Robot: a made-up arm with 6 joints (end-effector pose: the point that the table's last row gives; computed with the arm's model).
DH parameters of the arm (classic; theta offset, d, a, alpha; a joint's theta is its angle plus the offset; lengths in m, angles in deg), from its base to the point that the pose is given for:
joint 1: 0 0.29 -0.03 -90
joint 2: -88.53 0 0.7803 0
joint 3: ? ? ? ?
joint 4: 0 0.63 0.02 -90
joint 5: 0 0.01 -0.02 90
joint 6: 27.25 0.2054 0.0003 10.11
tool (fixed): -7.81 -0.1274 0 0
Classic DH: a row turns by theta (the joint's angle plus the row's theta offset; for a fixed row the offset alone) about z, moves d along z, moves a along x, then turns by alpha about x.
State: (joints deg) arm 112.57 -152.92 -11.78 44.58 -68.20 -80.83
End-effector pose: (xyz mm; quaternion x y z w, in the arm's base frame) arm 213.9 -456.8 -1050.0 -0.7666 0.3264 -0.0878 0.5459
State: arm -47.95 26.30 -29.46 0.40 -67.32 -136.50
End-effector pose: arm 151.3 -164.8 1637.1 0.3468 -0.5417 -0.7609 0.0860
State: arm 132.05 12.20 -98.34 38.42 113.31 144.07
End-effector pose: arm 267.5 -377.8 1157.8 0.3227 -0.3381 -0.5050 0.7256
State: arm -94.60 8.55 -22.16 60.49 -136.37 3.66
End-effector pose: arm 9.4 73.5 1581.3 -0.4561 -0.7973 0.1297 0.3734
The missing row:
joint 3: 88.53 0 -0.02 90
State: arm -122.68 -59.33 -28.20 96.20 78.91 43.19
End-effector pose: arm 818.1 1112.0 687.3 0.0414 0.7227 -0.3210 0.6107
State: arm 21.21 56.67 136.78 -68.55 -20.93 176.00
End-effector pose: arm 466.4 196.0 11.9 -0.7781 -0.5744 0.0421 0.2507
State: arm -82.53 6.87 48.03 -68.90 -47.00 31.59
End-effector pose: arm 146.9 -592.6 1458.1 -0.0531 0.3834 -0.6027 0.6978
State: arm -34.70 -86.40 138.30 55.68 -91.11 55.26
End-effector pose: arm -340.5 185.4 771.3 0.0726 -0.4850 0.4691 0.7344
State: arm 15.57 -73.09 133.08 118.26 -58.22 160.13
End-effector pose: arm -173.4 -94.6 849.4 -0.0605 0.6922 -0.5136 0.5034
